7 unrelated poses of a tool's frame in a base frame.
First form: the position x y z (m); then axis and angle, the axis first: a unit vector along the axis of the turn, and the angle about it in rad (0 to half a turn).
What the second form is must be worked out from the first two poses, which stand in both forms.
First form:
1: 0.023 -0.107 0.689 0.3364 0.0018 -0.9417 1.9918
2: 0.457 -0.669 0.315 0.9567 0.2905 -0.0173 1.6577
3: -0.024 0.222 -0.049 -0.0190 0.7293 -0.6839 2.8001
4: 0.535 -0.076 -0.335 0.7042 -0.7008 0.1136 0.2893
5: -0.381 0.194 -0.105 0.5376 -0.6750 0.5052 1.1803
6: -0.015 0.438 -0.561 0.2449 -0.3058 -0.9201 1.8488
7: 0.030 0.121 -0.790 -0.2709 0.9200 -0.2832 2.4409
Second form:
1: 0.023 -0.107 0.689 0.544 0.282 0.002 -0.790
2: 0.457 -0.669 0.315 0.676 0.705 0.214 -0.013
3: -0.024 0.222 -0.049 0.170 -0.019 0.719 -0.674
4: 0.535 -0.076 -0.335 0.990 0.102 -0.101 0.016
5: -0.381 0.194 -0.105 0.831 0.299 -0.376 0.281
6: -0.015 0.438 -0.561 0.602 0.195 -0.244 -0.734
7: 0.030 0.121 -0.790 0.343 -0.254 0.864 -0.266
